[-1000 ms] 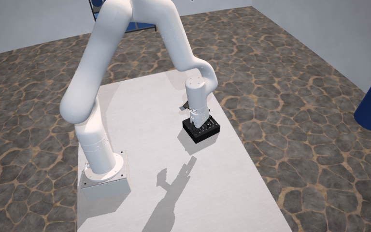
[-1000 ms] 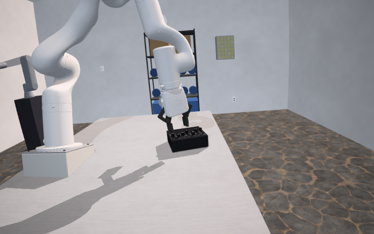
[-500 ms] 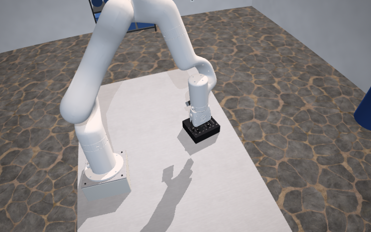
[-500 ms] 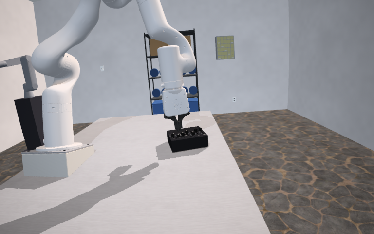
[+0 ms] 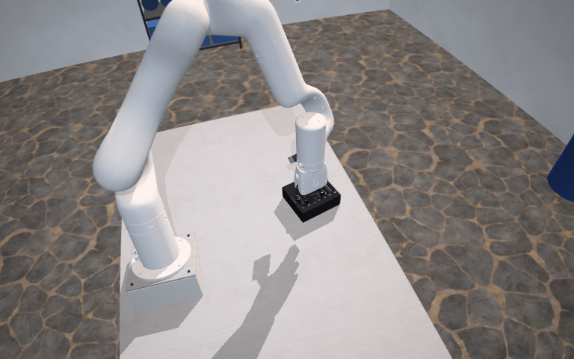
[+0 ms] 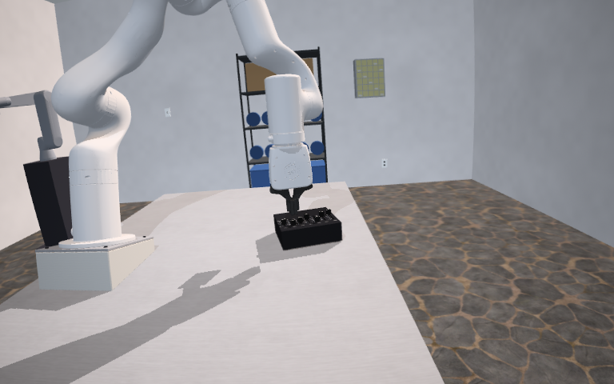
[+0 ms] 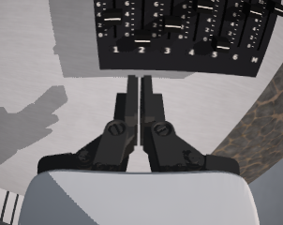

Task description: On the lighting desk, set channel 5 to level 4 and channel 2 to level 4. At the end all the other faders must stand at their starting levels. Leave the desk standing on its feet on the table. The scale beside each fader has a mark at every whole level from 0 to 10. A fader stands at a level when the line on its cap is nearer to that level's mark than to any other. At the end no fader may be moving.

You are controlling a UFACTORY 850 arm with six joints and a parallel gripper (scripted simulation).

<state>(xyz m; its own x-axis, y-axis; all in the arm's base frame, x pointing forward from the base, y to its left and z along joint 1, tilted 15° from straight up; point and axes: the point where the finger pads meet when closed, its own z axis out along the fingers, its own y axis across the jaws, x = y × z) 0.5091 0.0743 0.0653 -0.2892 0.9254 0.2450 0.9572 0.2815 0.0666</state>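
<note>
My hand is 10 mm past the channel 2 fader cap, 30 mm to the right of it and 50 mm above it. Also, from my hand: channel 3 fader cap 10 mm ahead, 50 mm to the left, 50 mm below; channel 5 fader cap 60 mm ahead, 50 mm to the left, 50 mm below; channel 1 fader cap 30 mm behind, 40 mm to the left, 50 mm below.
</note>
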